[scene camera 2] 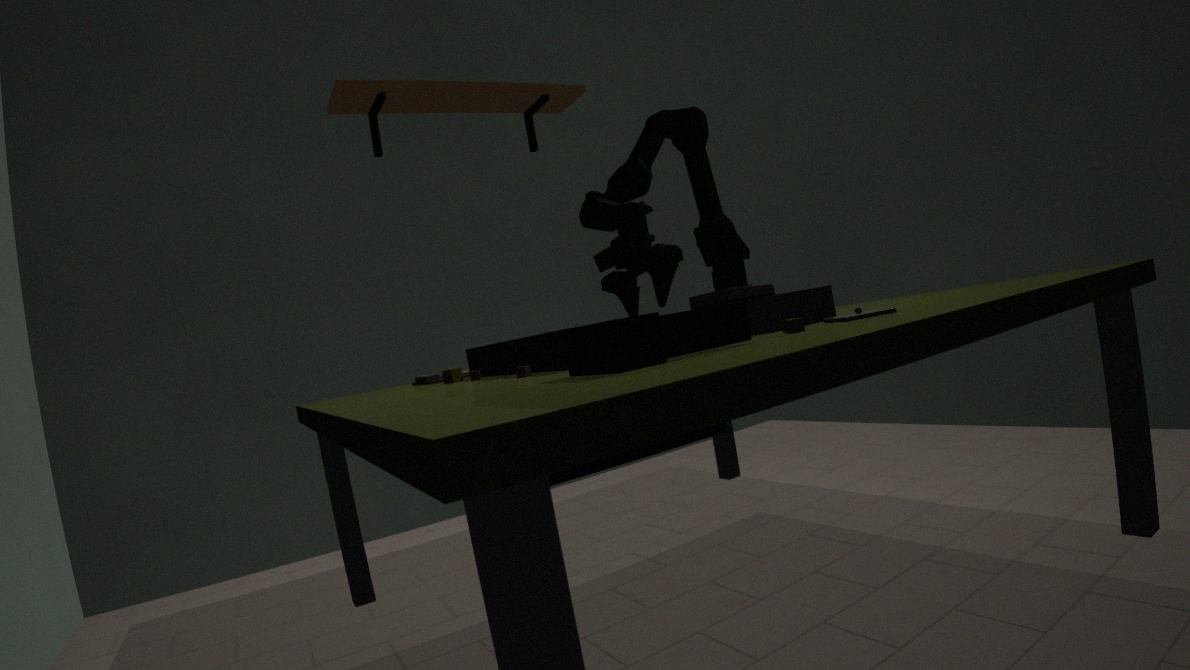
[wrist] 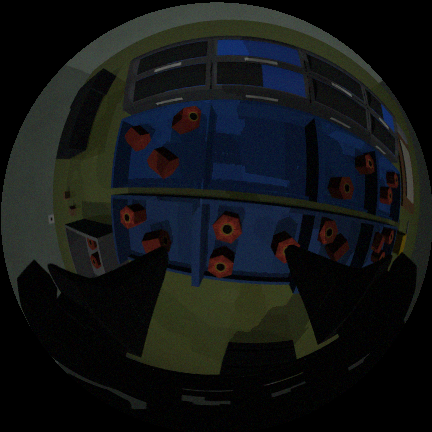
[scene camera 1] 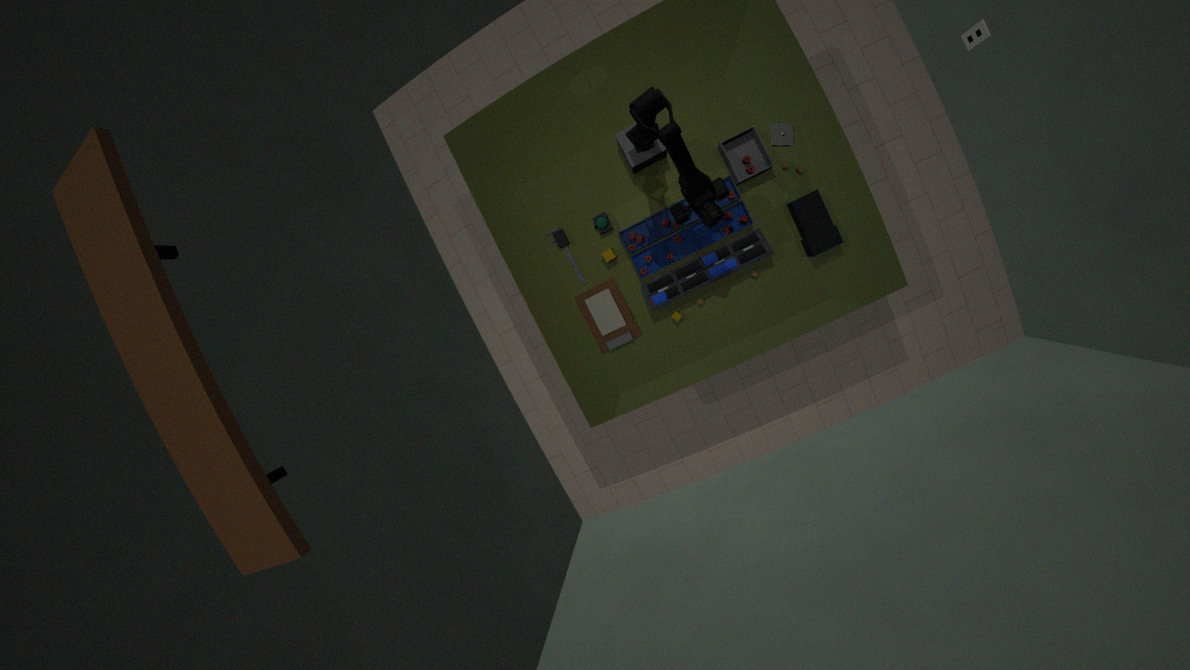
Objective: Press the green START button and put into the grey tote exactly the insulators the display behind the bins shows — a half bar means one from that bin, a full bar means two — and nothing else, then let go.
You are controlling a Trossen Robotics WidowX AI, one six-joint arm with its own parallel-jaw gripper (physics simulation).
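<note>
My gripper is open and empty, pointing down above the near row of blue bins. In the wrist view its fingertips flank the second near bin from the left, which holds three red insulators; the right fingertip overlaps one in view. The far bin beyond it shows no insulator. The grey tote holds two insulators. The display shows one full bar and two half bars. The green button stands left of the bins.
A black box and a small plate with a knob lie right of the bins. Yellow blocks, a hammer-like tool and a brown-framed board lie at the left. Small brown cubes lie near the tote.
</note>
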